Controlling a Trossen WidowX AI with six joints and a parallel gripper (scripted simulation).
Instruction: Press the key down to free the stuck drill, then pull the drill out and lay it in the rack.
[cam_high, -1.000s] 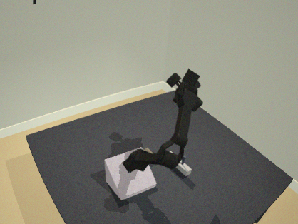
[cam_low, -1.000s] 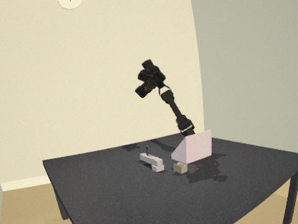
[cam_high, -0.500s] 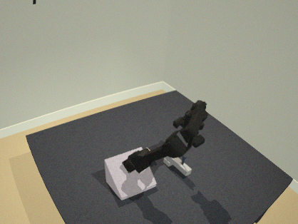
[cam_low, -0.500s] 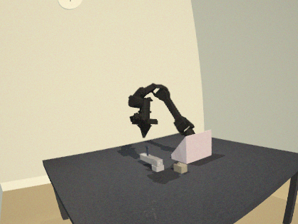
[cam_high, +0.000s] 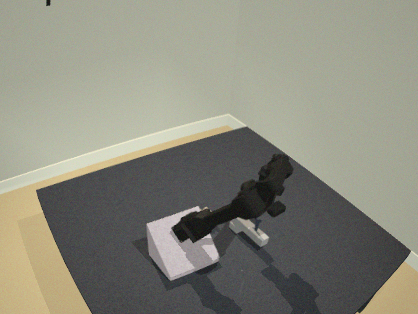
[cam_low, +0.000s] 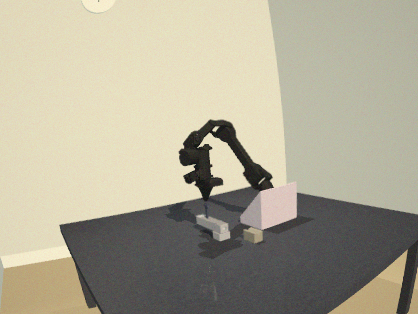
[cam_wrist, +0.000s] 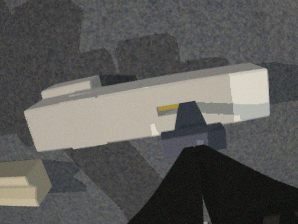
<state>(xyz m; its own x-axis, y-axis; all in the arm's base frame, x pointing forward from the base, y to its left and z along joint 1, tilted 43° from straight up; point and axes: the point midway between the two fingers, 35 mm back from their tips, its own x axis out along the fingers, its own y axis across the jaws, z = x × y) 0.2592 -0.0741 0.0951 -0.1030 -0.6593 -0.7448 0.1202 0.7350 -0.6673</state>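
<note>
The key is 50 mm below my gripper tip. From my gripper tip the other things lie so: drill 50 mm to the left, 90 mm below; white block 30 mm to the left, 100 mm below; rack 50 mm behind, 210 mm to the left, 120 mm below.
</note>
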